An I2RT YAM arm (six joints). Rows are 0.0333 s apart.
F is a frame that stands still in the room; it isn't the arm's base.
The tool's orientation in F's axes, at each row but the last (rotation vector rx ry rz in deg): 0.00 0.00 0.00; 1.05 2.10 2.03; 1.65 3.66 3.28; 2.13 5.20 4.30; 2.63 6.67 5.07; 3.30 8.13 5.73; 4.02 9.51 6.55; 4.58 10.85 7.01; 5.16 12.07 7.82
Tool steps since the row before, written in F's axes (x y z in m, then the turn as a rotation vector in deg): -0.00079 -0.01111 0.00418 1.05 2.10 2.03; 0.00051 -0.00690 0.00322 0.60 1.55 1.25; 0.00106 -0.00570 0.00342 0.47 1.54 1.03; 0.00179 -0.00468 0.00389 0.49 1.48 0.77; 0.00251 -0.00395 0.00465 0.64 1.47 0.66; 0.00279 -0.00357 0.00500 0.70 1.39 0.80; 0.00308 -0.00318 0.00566 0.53 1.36 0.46; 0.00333 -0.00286 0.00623 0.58 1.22 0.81; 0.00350 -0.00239 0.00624 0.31 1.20 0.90
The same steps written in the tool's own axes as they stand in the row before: -0.00079 -0.01111 0.00418 1.05 2.10 2.03; 0.00015 -0.00685 0.00336 0.61 1.55 1.24; 0.00051 -0.00564 0.00363 0.49 1.54 1.02; 0.00107 -0.00464 0.00419 0.53 1.47 0.76; 0.00159 -0.00391 0.00507 0.69 1.44 0.67; 0.00169 -0.00349 0.00552 0.72 1.37 0.82; 0.00173 -0.00304 0.00628 0.61 1.33 0.46; 0.00174 -0.00264 0.00693 0.57 1.21 0.82; 0.00178 -0.00215 0.00701 0.29 1.24 0.85
